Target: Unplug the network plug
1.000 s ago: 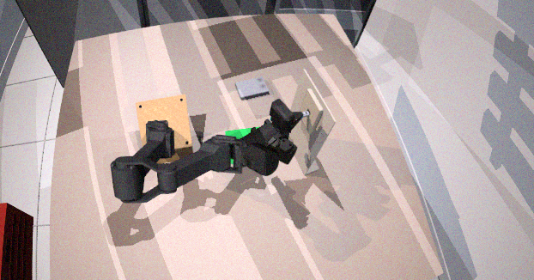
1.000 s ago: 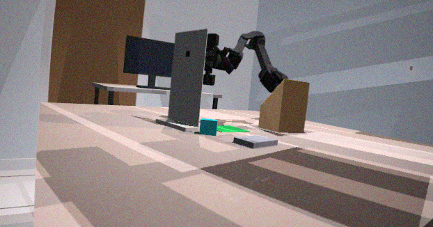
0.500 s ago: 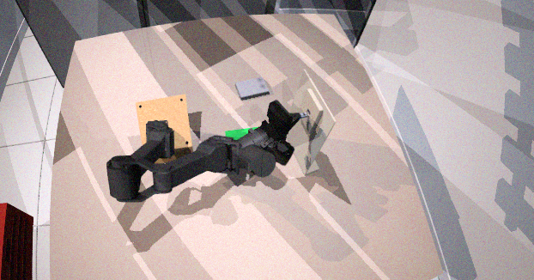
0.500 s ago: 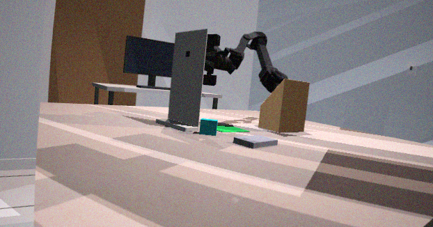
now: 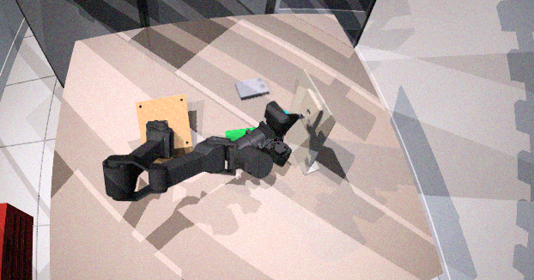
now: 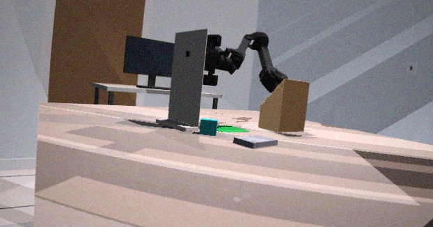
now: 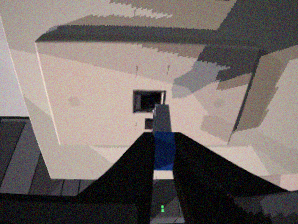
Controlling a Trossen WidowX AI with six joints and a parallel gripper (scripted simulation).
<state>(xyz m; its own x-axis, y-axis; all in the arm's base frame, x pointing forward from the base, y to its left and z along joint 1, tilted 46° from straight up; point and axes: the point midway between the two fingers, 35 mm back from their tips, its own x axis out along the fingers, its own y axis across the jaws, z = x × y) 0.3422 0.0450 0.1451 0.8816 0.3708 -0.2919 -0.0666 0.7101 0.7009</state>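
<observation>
Right now my gripper tip is 110 mm past the green marked square, 60 mm to the right of it and 240 mm above it. Also, from my gripper tip: blue network plug (right at my gripper tip); teal cube (10 mm ahead, 140 mm to the left, 220 mm below); upright panel (50 mm ahead, 10 mm to the left, 90 mm below).
</observation>
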